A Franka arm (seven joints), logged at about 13 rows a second.
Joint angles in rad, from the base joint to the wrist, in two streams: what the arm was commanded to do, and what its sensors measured. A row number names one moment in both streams.
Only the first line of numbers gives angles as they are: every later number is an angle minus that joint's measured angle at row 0.
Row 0, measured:
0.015, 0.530, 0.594, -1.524, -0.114, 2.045, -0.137
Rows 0 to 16, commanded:
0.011, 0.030, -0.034, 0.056, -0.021, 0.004, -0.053
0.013, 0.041, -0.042, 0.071, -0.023, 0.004, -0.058
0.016, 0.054, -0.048, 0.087, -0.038, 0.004, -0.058
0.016, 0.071, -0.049, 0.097, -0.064, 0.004, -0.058
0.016, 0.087, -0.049, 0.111, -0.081, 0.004, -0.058
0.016, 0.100, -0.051, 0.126, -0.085, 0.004, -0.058
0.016, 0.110, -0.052, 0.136, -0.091, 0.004, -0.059
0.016, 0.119, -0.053, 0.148, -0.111, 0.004, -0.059
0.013, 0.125, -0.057, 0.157, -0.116, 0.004, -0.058
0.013, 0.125, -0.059, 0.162, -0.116, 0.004, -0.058
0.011, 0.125, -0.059, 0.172, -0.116, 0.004, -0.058
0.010, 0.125, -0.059, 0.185, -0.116, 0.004, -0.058
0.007, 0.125, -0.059, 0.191, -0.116, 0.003, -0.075
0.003, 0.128, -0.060, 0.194, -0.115, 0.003, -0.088
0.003, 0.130, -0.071, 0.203, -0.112, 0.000, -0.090
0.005, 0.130, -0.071, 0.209, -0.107, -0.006, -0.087
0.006, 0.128, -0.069, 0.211, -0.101, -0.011, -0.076
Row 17, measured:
-0.004, 0.107, -0.063, 0.168, -0.069, -0.011, -0.071
